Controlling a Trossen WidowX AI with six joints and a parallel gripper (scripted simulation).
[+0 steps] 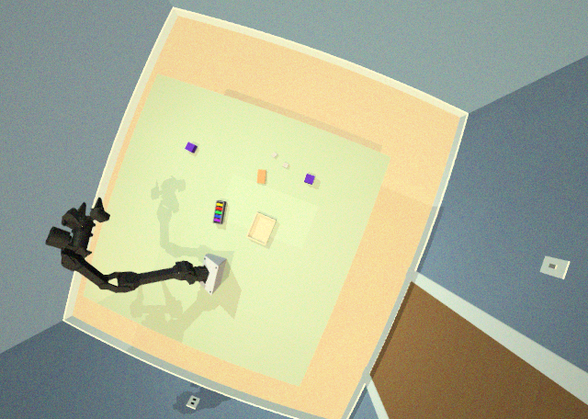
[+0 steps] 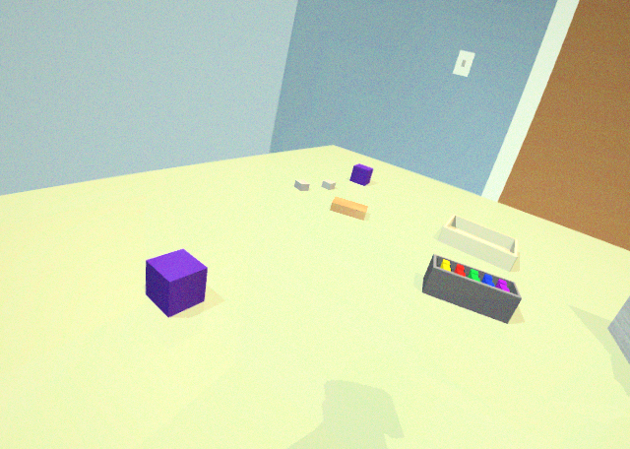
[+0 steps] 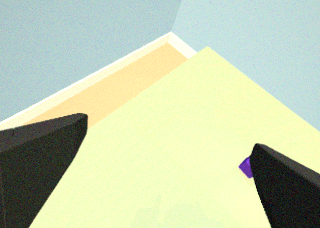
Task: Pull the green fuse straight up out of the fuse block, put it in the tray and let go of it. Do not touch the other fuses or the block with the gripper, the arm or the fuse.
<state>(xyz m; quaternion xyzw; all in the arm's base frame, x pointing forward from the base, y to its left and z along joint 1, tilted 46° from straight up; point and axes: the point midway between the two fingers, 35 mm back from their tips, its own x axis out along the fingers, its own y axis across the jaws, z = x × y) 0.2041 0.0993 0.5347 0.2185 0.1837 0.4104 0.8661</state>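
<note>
My gripper tip is 400 mm to the left of the green fuse, 380 mm above it and 120 mm short of it. The rest, counted from my gripper tip: red fuse 390 mm to the right, 380 mm below, 140 mm ahead; blue fuse 400 mm to the right, 380 mm below, 100 mm ahead; tray 620 mm to the right, 400 mm below, 130 mm ahead.
</note>
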